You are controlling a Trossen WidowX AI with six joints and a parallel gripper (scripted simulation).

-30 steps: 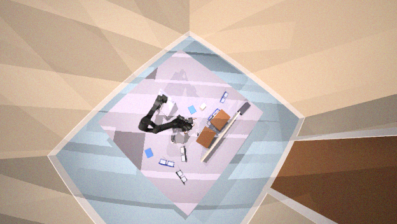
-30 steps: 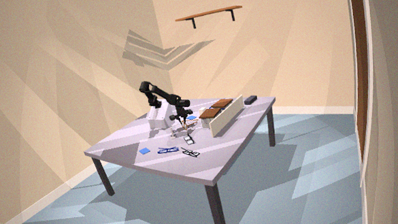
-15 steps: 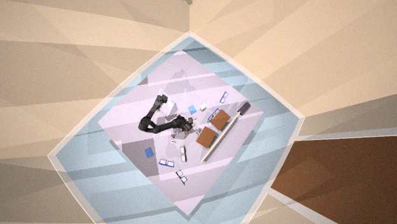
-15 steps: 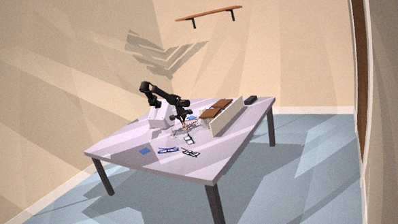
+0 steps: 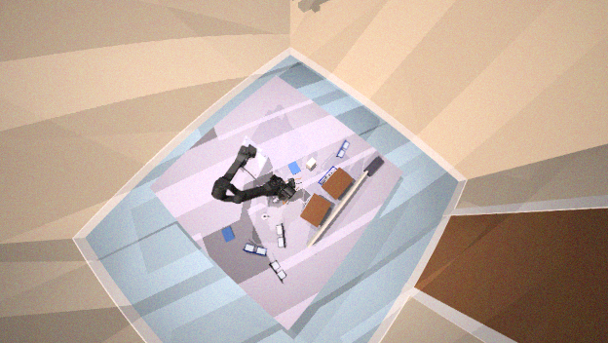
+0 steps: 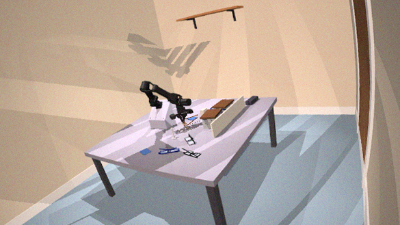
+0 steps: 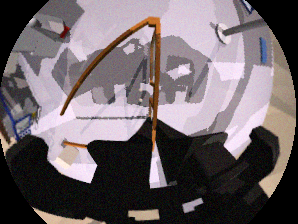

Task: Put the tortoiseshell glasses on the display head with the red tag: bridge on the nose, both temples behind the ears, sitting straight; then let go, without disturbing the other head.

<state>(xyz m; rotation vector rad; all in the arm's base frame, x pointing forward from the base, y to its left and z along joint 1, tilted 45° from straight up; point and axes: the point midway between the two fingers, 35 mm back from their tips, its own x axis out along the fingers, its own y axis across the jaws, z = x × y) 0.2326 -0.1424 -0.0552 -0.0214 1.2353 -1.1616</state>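
Right now my gripper tip is 2 cm short of the small stand and 20 cm to the left of it. Also, from my gripper tip: long beige board 37 cm ahead, 11 cm to the left, 3 cm above; display head 23 cm ahead, 1 cm to the left, 3 cm above; white cube 6 cm ahead, 26 cm to the left.
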